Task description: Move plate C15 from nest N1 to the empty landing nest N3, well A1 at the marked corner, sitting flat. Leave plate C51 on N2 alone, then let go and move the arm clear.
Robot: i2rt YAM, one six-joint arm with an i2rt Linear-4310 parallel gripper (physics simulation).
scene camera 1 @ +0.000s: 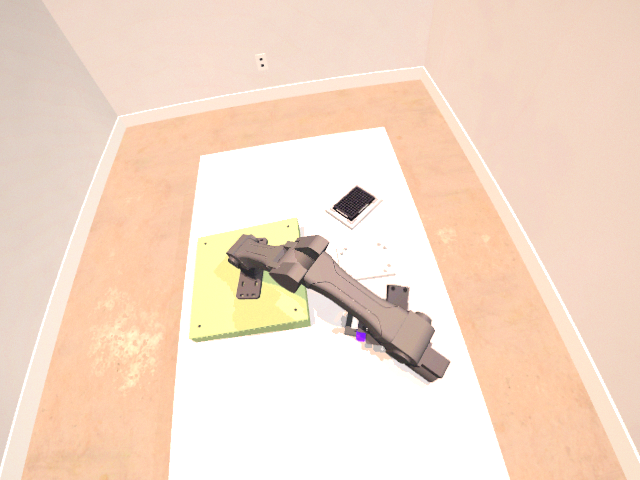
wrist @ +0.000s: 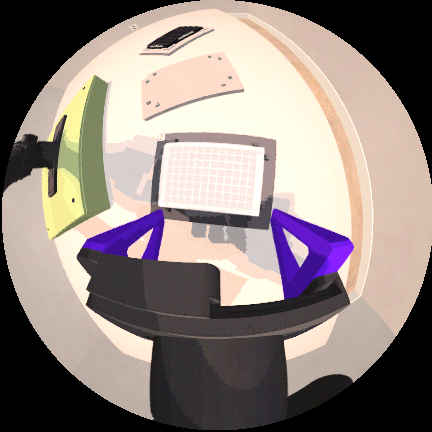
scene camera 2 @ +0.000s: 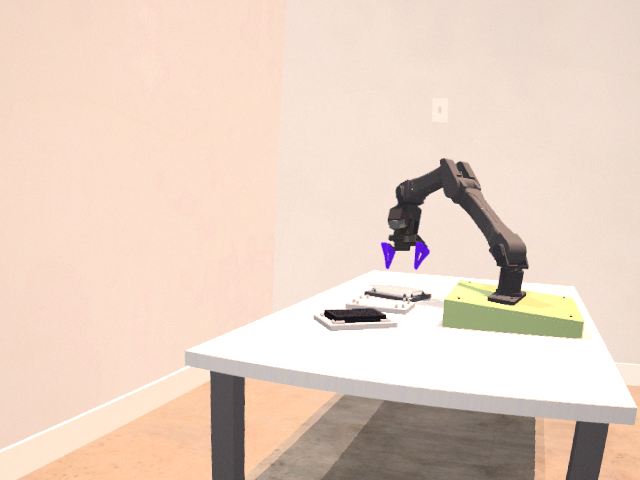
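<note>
A black well plate [scene camera 1: 354, 202] [scene camera 2: 355, 315] [wrist: 175, 37] sits on a white nest [scene camera 1: 352, 223] [scene camera 2: 356, 326] [wrist: 156, 52]. A pale well plate [scene camera 2: 395, 289] [wrist: 212, 177] sits on a dark nest [scene camera 2: 424, 296] [wrist: 270, 150]; in scene camera 1 the arm mostly hides both. Between them lies an empty white nest [scene camera 1: 361, 258] [scene camera 2: 379, 305] [wrist: 192, 85] with small corner posts. The plate and nest labels are too small to read, so I cannot tell which plate is C15. My gripper [scene camera 2: 402, 268] [wrist: 217, 214] is open and empty, well above the table, with its purple fingertips near the dark nest's lower edge in the wrist view.
The arm's base stands on a yellow-green block [scene camera 1: 222, 320] [scene camera 2: 511, 322] [wrist: 95, 160] beside the nests. All of this is on a white table [scene camera 1: 289, 413] [scene camera 2: 413, 356]. The arm stretches from the block over the table and casts shadows by the dark nest.
</note>
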